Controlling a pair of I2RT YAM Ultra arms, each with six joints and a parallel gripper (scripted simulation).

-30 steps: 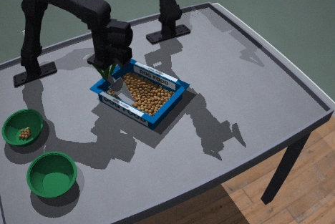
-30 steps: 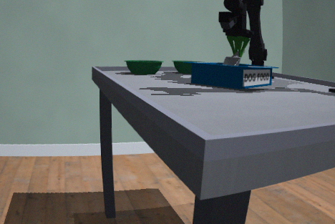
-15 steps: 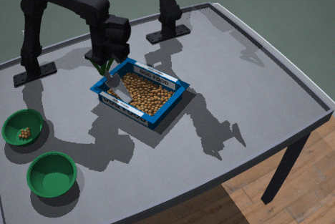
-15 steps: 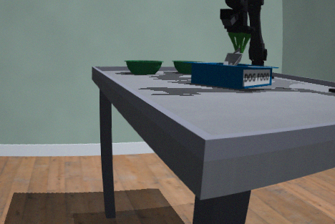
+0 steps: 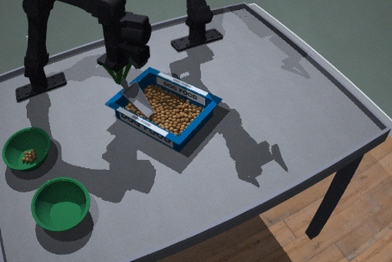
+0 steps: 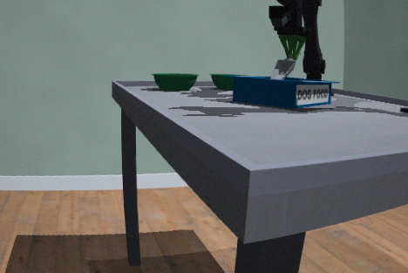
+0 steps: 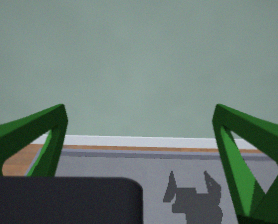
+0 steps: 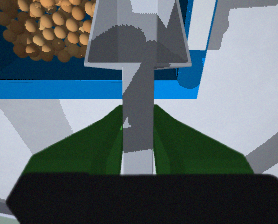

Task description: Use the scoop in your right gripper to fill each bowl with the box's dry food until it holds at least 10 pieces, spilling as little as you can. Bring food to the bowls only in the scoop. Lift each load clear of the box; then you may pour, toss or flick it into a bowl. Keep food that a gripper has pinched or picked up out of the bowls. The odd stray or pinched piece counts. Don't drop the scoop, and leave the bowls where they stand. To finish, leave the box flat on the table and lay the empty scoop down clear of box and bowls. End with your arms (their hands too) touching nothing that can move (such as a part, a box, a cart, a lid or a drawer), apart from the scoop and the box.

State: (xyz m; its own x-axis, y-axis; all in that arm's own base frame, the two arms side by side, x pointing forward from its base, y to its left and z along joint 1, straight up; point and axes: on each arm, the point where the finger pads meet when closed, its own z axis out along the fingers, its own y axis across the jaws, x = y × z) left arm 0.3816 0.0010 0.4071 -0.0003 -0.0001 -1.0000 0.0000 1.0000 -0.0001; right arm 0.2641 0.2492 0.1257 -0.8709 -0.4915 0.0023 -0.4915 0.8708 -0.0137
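Right now the box is 7 cm ahead of my right hand, 10 cm to the left of it and 8 cm below it. The rest, counted from my right hand: grey scoop: 3 cm ahead, 2 cm to the left, 3 cm below.
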